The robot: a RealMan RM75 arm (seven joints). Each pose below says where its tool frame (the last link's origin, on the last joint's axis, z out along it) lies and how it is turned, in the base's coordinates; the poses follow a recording.
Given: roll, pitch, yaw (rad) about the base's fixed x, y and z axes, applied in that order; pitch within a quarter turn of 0, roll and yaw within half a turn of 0; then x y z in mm.
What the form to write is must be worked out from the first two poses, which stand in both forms.
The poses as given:
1: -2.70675, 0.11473, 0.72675, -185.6, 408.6, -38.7
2: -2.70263, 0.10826, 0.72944, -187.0, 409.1, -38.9
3: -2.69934, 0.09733, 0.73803, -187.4, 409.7, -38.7
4: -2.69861, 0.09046, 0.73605, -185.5, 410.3, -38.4
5: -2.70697, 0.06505, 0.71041, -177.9, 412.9, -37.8
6: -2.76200, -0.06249, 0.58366, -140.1, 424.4, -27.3
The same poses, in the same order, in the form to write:
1:
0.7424, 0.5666, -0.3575, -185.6
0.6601, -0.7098, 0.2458, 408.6
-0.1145, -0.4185, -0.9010, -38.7
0, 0, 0, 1

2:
0.7412, 0.5690, -0.3562, -187.0
0.6626, -0.7055, 0.2517, 409.1
-0.1080, -0.4225, -0.8999, -38.9
0, 0, 0, 1

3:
0.7363, 0.5773, -0.3529, -187.4
0.6696, -0.6966, 0.2575, 409.7
-0.0972, -0.4260, -0.8995, -38.7
0, 0, 0, 1

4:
0.7381, 0.5779, -0.3483, -185.5
0.6686, -0.6956, 0.2629, 410.3
-0.0903, -0.4269, -0.8998, -38.4
0, 0, 0, 1

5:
0.7565, 0.5708, -0.3193, -177.9
0.6508, -0.7055, 0.2808, 412.9
-0.0650, -0.4202, -0.9051, -37.8
0, 0, 0, 1

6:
0.8328, 0.5312, -0.1558, -140.1
0.5500, -0.7623, 0.3412, 424.4
0.0624, -0.3698, -0.9270, -27.3
0, 0, 0, 1

